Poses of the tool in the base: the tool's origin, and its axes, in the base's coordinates. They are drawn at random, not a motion.
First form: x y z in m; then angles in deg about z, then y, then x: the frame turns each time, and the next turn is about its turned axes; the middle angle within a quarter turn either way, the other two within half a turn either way.
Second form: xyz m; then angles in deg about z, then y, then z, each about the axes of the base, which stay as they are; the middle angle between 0 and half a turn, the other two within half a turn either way. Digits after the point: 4 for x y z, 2 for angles.
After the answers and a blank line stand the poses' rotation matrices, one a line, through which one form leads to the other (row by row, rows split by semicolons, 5 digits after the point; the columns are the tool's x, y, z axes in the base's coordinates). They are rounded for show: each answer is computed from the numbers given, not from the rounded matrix.
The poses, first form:
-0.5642 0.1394 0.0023 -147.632 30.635 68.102
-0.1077 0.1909 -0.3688 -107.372 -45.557 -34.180
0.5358 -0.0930 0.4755 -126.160 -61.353 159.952
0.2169 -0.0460 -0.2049 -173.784 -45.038 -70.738
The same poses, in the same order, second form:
-0.5642 0.1394 0.0023 57.45 71.28 133.94
-0.1077 0.1909 -0.3688 -151.15 54.60 29.06
0.5358 -0.0930 0.4755 169.39 116.77 -148.74
0.2169 -0.0460 -0.2049 -136.69 76.52 -69.90

-0.72674 -0.19968 -0.65725; -0.46064 -0.56812 0.68194; -0.50957 0.79835 0.32090
-0.20906 0.66979 0.71252; -0.66826 -0.62980 0.39595; 0.71395 -0.39337 0.57926
-0.28287 -0.58094 -0.76321; -0.38706 0.79718 -0.46334; 0.87759 0.16435 -0.45036
-0.70248 -0.62832 0.33426; -0.07651 -0.40027 -0.91320; 0.70758 -0.66708 0.23311

